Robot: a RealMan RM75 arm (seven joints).
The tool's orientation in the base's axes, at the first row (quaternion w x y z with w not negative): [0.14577 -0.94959 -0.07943 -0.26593]
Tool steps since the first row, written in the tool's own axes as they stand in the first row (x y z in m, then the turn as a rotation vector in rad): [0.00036 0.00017 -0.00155 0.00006 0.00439 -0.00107]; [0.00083 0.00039 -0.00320 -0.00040 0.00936 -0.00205]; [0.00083 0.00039 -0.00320 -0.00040 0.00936 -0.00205]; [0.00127 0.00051 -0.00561 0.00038 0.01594 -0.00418]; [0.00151 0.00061 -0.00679 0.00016 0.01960 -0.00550]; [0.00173 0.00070 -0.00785 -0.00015 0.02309 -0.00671]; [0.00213 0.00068 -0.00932 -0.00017 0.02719 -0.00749]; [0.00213 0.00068 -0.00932 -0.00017 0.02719 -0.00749]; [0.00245 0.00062 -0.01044 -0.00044 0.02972 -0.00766]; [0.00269 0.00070 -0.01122 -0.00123 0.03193 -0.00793]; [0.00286 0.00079 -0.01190 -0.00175 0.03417 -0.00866]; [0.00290 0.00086 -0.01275 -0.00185 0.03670 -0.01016]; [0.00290 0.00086 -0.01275 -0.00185 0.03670 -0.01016]
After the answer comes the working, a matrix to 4 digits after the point.
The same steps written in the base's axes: [-0.00040 -0.00063 0.00142 0.00054 -0.00449 -0.00013]; [-0.00075 -0.00133 0.00296 0.00081 -0.00953 -0.00073]; [-0.00075 -0.00133 0.00296 0.00081 -0.00953 -0.00073]; [-0.00151 -0.00218 0.00513 0.00195 -0.01637 -0.00013]; [-0.00186 -0.00263 0.00620 0.00196 -0.02026 -0.00003]; [-0.00216 -0.00304 0.00716 0.00191 -0.02397 -0.00002]; [-0.00253 -0.00346 0.00857 0.00246 -0.02809 -0.00036]; [-0.00253 -0.00346 0.00857 0.00246 -0.02809 -0.00036]; [-0.00282 -0.00374 0.00967 0.00272 -0.03056 -0.00095]; [-0.00297 -0.00404 0.01041 0.00243 -0.03279 -0.00167]; [-0.00313 -0.00433 0.01104 0.00215 -0.03518 -0.00187]; [-0.00349 -0.00467 0.01173 0.00192 -0.03805 -0.00130]; [-0.00349 -0.00467 0.01173 0.00192 -0.03805 -0.00130]
The tool's axes in the first row as the columns of a matrix, in the base's axes (rounded; the answer above uses it unrounded):
[0.8459 0.2284 0.4819]
[0.0733 -0.9449 0.3191]
[0.5282 -0.2346 -0.8161]

